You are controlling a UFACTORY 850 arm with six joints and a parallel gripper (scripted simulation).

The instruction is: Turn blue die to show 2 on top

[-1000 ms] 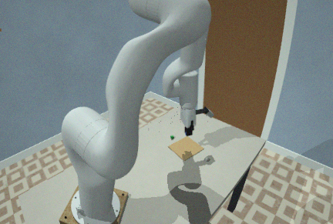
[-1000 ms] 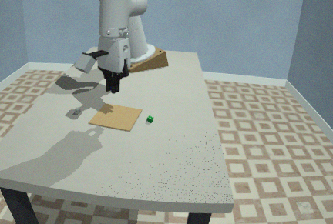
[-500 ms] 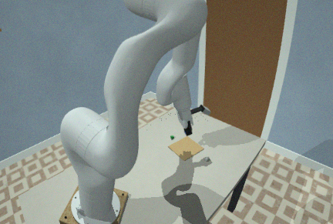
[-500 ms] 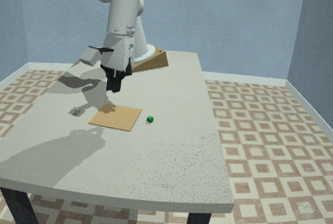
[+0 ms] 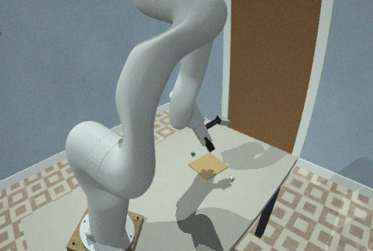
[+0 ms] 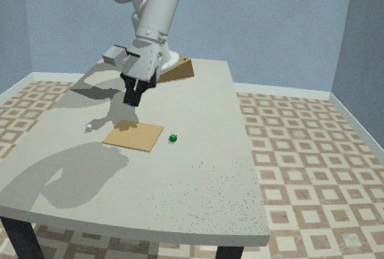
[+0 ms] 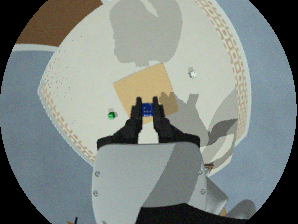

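My gripper is now 20 mm above the blue die. The rest, counted from my hand: white die 140 mm to the right, 110 mm below; then green die 110 mm to the left, 110 mm below; then tan mat 10 mm behind, 120 mm below.
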